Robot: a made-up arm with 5 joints. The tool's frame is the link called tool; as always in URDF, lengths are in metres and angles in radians. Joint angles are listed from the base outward. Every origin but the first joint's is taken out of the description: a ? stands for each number. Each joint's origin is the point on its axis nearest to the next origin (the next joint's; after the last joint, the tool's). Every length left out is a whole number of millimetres.
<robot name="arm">
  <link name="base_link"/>
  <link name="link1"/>
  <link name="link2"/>
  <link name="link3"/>
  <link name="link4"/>
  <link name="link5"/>
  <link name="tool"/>
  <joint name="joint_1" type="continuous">
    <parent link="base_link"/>
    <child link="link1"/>
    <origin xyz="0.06 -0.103 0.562"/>
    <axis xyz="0 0 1"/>
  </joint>
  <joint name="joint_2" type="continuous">
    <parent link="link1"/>
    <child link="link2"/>
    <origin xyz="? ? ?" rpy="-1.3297 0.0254 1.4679"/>
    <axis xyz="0 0 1"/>
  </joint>
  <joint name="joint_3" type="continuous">
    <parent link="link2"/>
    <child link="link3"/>
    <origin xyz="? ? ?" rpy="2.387 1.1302 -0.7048"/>
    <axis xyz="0 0 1"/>
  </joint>
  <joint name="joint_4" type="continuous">
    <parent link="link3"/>
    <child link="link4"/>
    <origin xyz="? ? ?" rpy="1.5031 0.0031 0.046"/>
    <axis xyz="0 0 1"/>
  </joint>
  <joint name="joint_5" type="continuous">
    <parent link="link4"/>
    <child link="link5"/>
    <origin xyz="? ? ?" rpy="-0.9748 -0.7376 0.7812"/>
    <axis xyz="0 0 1"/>
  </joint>
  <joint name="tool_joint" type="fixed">
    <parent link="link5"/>
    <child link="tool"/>
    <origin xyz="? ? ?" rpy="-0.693 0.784 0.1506"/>
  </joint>
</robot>
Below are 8 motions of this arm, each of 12 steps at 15 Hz.
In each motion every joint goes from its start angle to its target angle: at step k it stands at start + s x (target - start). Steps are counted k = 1, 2, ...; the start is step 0. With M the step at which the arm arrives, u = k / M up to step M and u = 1 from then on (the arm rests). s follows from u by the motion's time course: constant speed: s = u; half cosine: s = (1 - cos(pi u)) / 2; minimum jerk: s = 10 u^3 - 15 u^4 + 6 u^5.
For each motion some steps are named. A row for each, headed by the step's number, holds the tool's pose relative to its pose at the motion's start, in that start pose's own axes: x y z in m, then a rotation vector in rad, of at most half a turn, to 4 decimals.
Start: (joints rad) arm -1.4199 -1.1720 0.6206 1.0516 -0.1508
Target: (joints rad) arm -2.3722 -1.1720 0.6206 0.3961 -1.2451
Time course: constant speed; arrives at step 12
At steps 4, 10, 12:
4: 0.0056 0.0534 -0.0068 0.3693 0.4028 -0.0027
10: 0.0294 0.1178 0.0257 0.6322 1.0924 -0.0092
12: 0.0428 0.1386 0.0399 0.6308 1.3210 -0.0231

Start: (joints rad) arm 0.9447 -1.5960 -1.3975 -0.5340 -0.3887
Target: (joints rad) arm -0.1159 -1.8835 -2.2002 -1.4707 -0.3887
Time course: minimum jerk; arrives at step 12
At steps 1, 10, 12:
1: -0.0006 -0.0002 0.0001 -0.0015 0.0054 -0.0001
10: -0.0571 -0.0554 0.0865 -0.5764 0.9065 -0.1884
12: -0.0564 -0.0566 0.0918 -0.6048 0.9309 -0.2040

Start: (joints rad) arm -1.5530 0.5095 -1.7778 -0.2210 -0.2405
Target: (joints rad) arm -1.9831 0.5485 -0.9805 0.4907 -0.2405
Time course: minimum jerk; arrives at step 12
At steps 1, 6, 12:
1: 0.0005 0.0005 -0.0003 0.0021 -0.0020 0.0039
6: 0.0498 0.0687 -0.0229 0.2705 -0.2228 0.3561
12: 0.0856 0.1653 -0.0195 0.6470 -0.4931 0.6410

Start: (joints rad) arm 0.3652 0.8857 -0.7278 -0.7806 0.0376
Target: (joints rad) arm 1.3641 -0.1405 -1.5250 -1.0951 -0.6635
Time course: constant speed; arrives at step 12
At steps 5, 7, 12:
5: -0.0982 0.0195 0.0018 0.1097 0.6099 -0.1553
7: -0.1359 0.0189 0.0198 0.0960 0.8650 -0.3032
12: -0.1963 0.0201 0.0918 -0.0698 1.3961 -0.9150

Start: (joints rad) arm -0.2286 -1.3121 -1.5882 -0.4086 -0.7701
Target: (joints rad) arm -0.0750 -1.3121 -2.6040 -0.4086 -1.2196
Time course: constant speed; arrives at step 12
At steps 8, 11, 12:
8: -0.0408 0.0180 -0.0051 0.6775 -0.1765 -0.6983
11: -0.0493 0.0265 -0.0025 0.9591 -0.2723 -0.9201
12: -0.0518 0.0289 -0.0012 1.0560 -0.3086 -0.9882

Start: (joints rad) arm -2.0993 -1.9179 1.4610 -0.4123 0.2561
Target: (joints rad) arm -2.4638 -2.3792 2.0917 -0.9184 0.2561
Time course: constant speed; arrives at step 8
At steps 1, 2, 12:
1: 0.0312 0.0007 0.0092 -0.0189 -0.0120 0.1352
2: 0.0616 0.0042 0.0208 -0.0480 -0.0247 0.2678
12: 0.2044 0.0752 0.1368 -0.4284 -0.1525 0.9516

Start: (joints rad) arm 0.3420 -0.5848 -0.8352 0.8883 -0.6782
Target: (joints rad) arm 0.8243 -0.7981 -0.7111 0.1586 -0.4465
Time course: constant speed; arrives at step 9
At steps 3, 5, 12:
3: -0.0369 -0.0117 0.0239 -0.1974 0.2576 -0.1757
5: -0.0605 -0.0140 0.0445 -0.3214 0.4334 -0.2898
12: -0.1003 -0.0042 0.0928 -0.5388 0.7959 -0.5138

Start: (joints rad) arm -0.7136 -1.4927 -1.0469 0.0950 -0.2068
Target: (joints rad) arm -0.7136 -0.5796 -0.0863 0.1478 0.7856
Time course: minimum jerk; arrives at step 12
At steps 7, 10, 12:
7: 0.2080 -0.0441 0.0842 -0.7676 -0.5778 0.9447
10: 0.2802 -0.0016 0.1506 -1.1292 -0.7700 1.4144
12: 0.2863 0.0054 0.1572 -1.1678 -0.7867 1.4700

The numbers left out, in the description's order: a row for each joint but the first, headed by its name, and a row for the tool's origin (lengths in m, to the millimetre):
joint_2: -0.004 0.009 0
joint_3: 0.127 -0.042 0
joint_4: 0.044 -0.14 0
joint_5: 0.031 0.004 0
tool: -0.08 -0.082 0

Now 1 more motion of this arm.
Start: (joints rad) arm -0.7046 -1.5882 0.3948 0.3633 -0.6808
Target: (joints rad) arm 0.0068 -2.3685 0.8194 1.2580 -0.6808
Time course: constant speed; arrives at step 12
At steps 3, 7, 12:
3: 0.0351 0.0286 -0.0158 0.2438 -0.2690 0.1431
7: 0.0921 0.0693 -0.0017 0.5060 -0.7011 0.3598
12: 0.1499 0.1120 0.0729 0.7095 -1.3002 0.7075

